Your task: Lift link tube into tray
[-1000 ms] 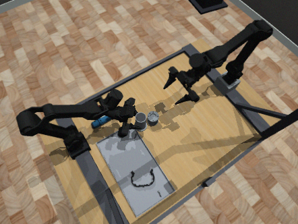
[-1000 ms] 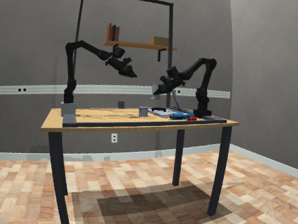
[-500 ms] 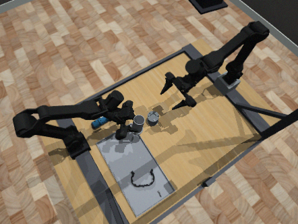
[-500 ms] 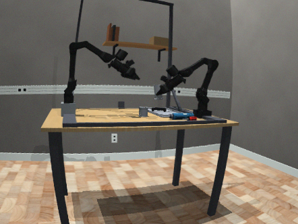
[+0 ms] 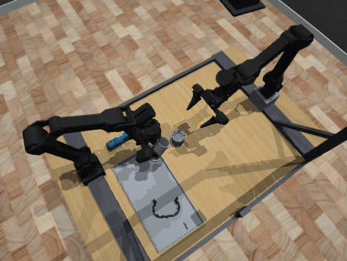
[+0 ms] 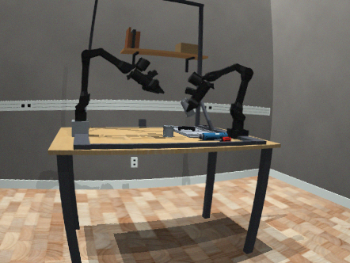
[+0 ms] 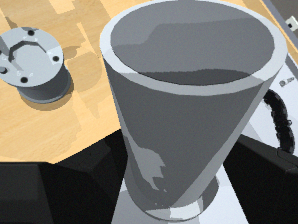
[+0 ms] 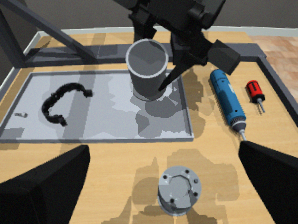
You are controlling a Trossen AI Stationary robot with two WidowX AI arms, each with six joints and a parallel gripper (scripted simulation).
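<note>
My left gripper is now 1 cm past the grey link tube, 1 cm to the left of it and 1 cm above it. The rest, counted from my left hand: small red tool: 24 cm ahead, 12 cm to the left, 16 cm below; then joint module: 5 cm ahead, 14 cm to the right, 15 cm below; then grey tray: 14 cm behind, 6 cm to the left, 17 cm below.
</note>
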